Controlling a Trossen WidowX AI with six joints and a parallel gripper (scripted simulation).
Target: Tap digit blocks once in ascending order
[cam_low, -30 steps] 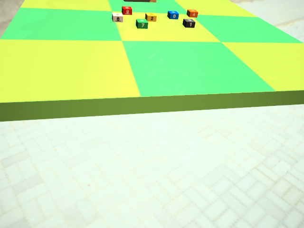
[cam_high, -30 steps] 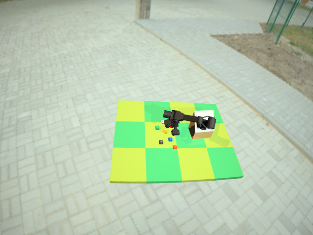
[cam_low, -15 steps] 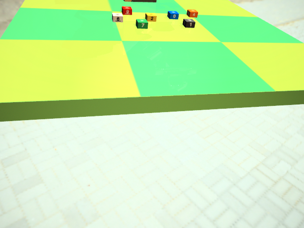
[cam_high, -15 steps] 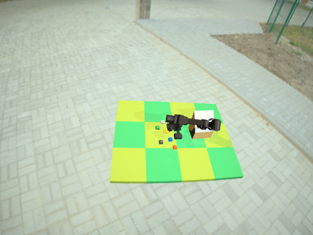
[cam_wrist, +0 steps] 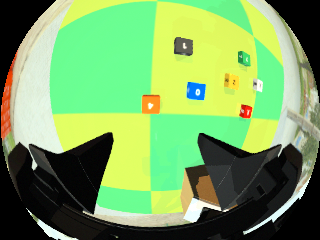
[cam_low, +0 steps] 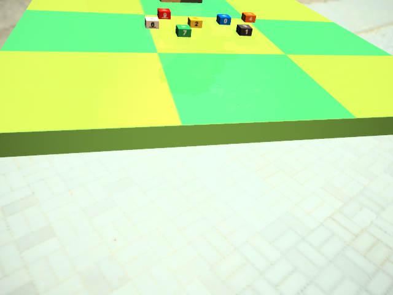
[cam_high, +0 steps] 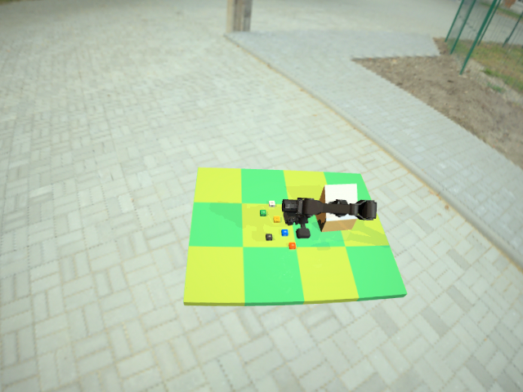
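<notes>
The blue block lies 2 cm ahead of my gripper tip, 8 cm to the right of it and 12 cm below it. The rest, counted from my gripper tip: yellow block (4 cm ahead, 18 cm to the right, 12 cm below); orange block (1 cm to the left, 12 cm below); black block (11 cm ahead, 7 cm to the right, 12 cm below).
</notes>
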